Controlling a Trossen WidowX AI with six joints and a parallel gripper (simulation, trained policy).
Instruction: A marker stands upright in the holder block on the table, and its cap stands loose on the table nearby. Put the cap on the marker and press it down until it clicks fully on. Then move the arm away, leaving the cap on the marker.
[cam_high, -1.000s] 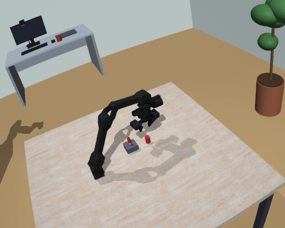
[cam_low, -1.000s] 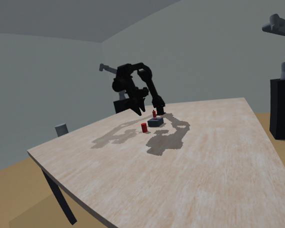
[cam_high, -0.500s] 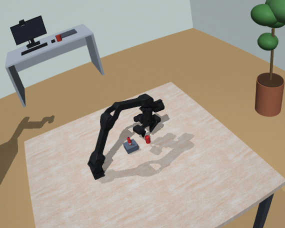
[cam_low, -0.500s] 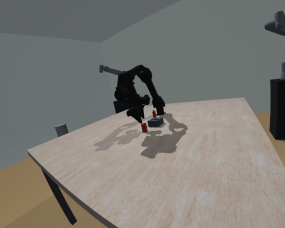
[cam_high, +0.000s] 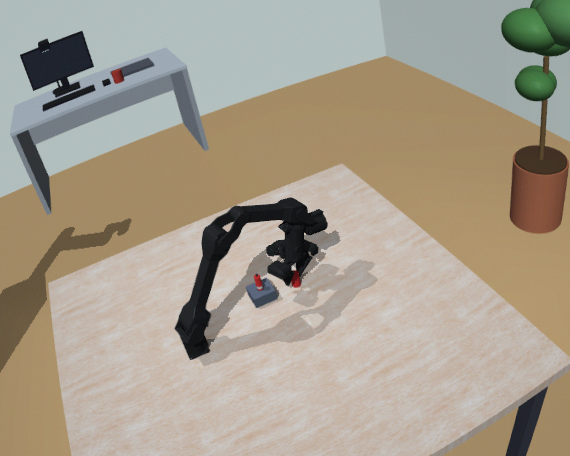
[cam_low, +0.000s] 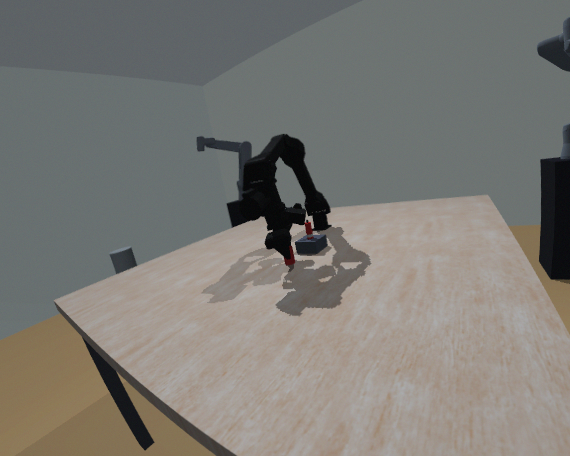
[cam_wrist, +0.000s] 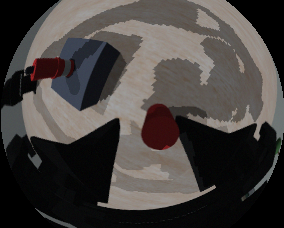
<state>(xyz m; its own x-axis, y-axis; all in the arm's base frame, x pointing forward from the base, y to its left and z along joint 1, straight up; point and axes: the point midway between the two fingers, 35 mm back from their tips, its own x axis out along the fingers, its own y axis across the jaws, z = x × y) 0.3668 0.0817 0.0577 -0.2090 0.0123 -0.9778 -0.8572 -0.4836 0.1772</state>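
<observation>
Now: gripper tip 1 cm short of the red cap. Also, from my gripper tip: red marker: 10 cm behind, 1 cm to the left, 5 cm above; grey-blue holder block: 10 cm behind, 1 cm to the left, 1 cm below.
</observation>
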